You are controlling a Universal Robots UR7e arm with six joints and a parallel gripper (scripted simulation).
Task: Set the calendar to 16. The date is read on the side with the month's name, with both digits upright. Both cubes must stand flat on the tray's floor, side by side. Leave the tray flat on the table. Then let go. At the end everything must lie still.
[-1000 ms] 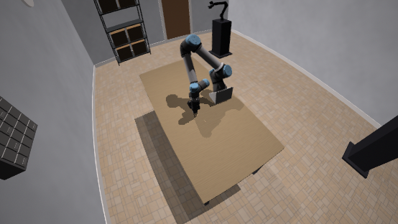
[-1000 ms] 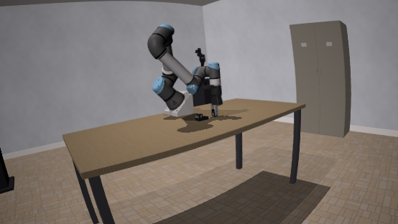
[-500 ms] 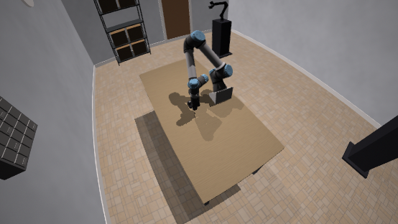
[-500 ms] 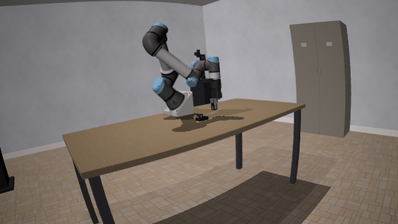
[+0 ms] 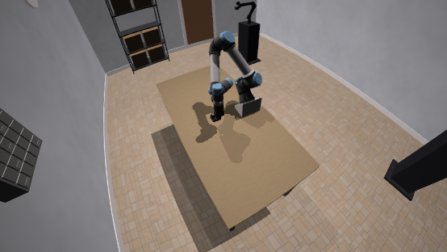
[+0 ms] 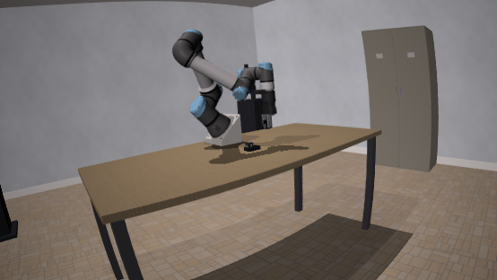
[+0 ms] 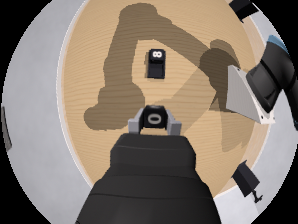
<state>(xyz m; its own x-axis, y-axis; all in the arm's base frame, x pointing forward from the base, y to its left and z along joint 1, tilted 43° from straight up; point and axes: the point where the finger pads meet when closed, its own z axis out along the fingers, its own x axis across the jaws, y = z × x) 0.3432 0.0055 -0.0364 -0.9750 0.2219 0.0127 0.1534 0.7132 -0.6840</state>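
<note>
My gripper is now 11 cm above the dark calendar tray, 10 cm to the left of it and 2 cm past it. Also, from my hand: black date cube (1 cm below).
</note>
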